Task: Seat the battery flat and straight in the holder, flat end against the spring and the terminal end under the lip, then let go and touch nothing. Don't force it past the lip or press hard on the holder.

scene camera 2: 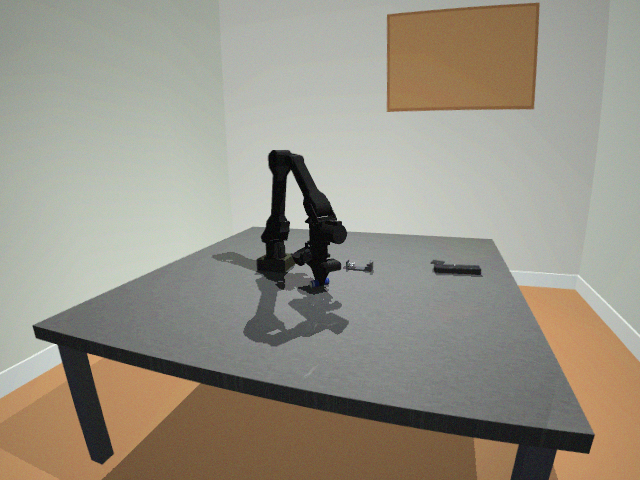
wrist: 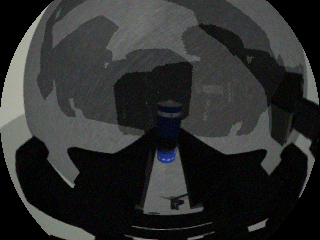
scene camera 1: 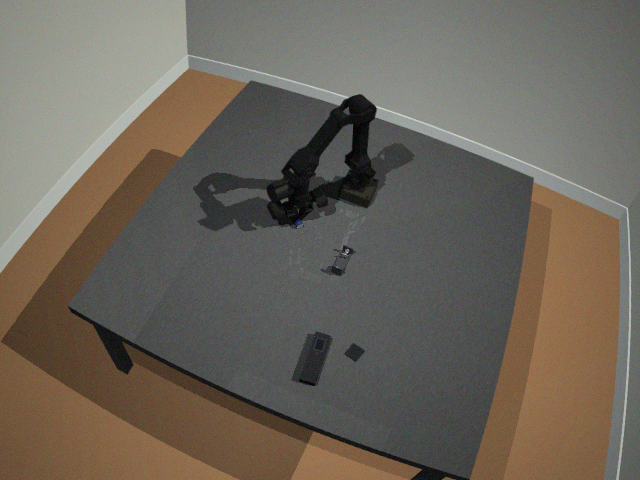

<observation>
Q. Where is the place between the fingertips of my gripper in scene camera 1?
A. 296, 220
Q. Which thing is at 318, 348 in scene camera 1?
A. A remote control.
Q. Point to a battery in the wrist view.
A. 169, 113
</observation>
